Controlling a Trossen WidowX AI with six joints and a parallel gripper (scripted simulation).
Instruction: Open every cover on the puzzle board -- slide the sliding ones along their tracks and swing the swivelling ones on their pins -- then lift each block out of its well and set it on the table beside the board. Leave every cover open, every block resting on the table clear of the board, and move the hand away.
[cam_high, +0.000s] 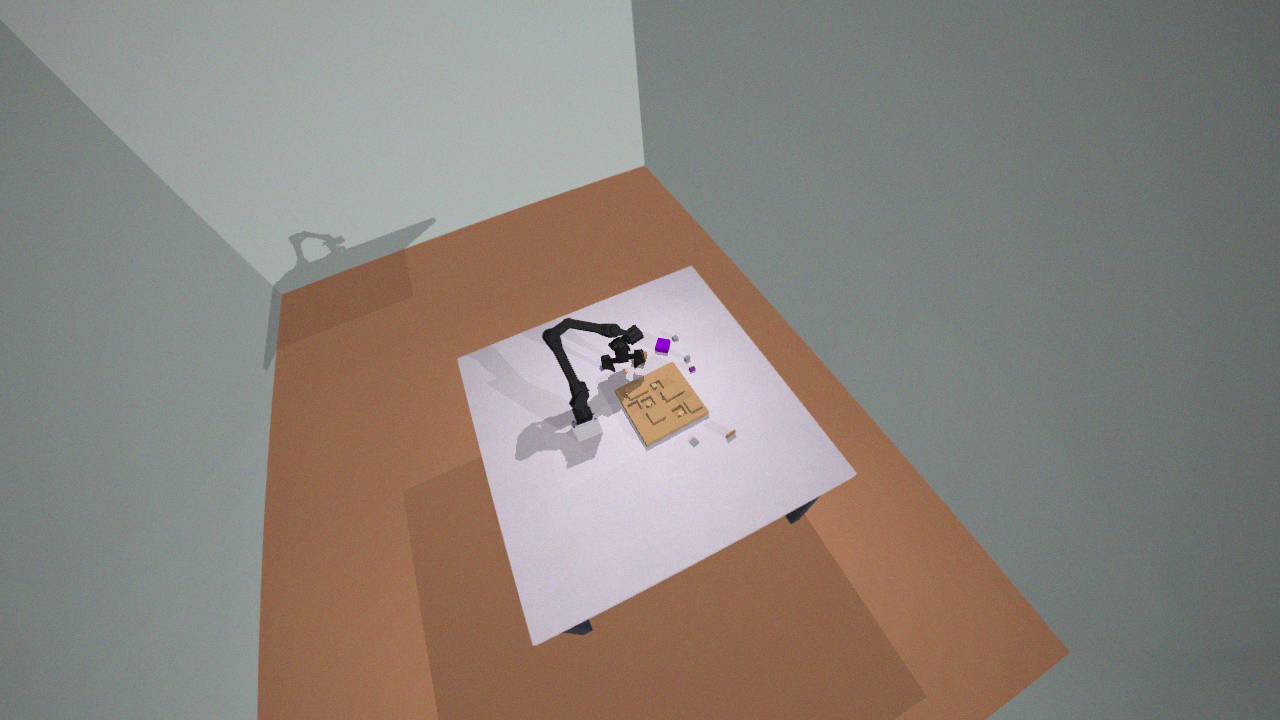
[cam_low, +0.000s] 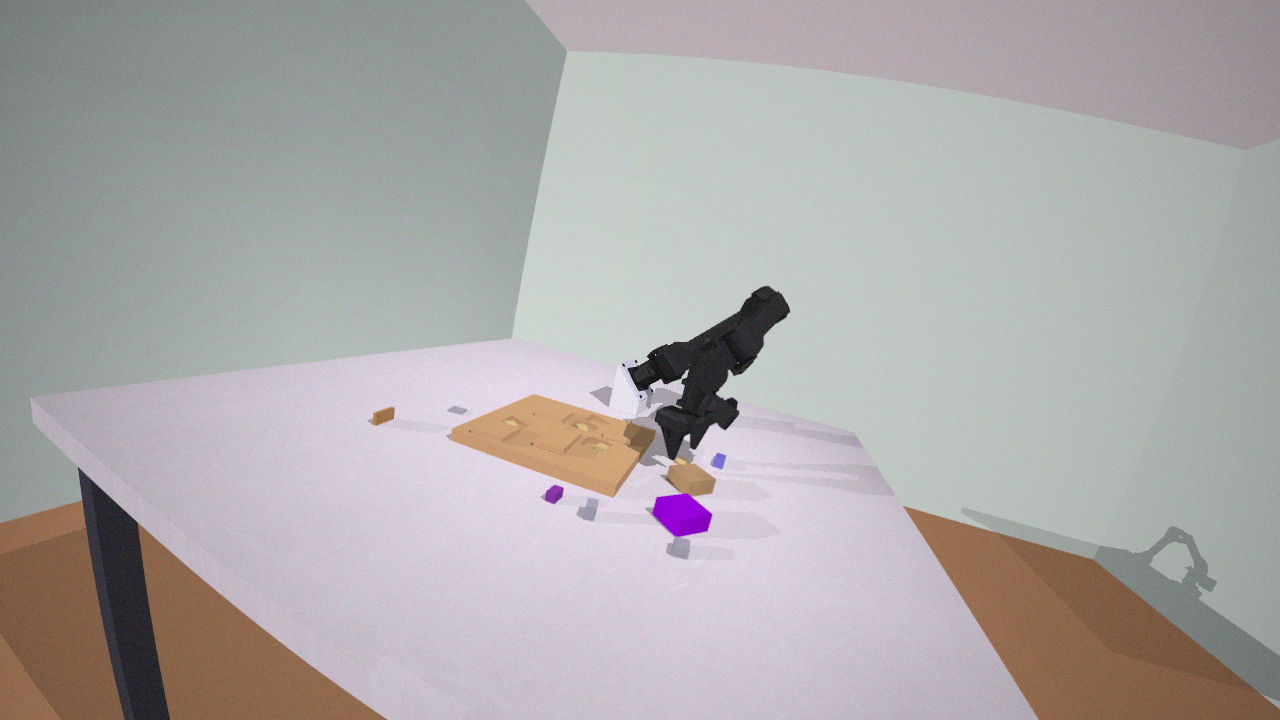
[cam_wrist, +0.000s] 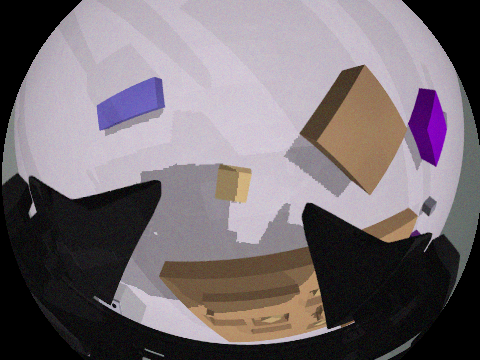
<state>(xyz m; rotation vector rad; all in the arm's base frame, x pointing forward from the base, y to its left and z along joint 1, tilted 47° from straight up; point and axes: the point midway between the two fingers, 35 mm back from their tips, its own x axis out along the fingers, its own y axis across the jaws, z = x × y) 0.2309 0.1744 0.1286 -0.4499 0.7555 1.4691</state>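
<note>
Now: the brown box 80 mm ahead of my gripper tip, 40 mm to the left of it and 10 mm below it. The rest, counted from my gripper tip: large purple block (210 mm ahead, 70 mm to the left, 10 mm below); then blue piece (70 mm behind, 60 mm to the left, 20 mm below); then small purple cube (280 mm ahead, 100 mm to the right, 10 mm below).
</note>
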